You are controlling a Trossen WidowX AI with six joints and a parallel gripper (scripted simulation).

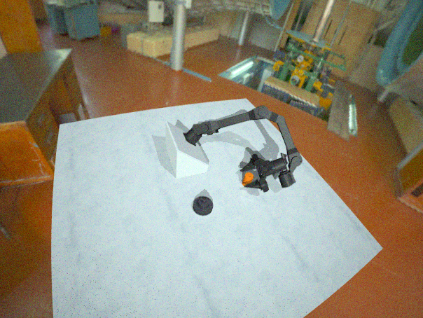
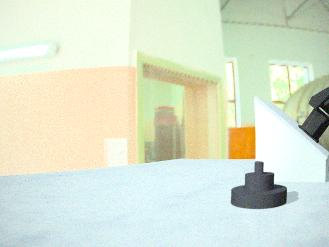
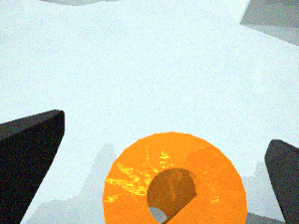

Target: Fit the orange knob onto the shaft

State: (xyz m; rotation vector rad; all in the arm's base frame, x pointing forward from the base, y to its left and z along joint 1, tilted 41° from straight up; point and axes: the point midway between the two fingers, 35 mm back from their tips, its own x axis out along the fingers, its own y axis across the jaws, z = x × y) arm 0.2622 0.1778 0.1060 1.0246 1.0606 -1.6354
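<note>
My gripper tip is now 30 mm to the right of the orange knob, 10 mm short of it and 10 mm above it. Also, from my gripper tip: dark round pedestal: 220 mm to the right, 60 mm ahead, 10 mm below.
</note>
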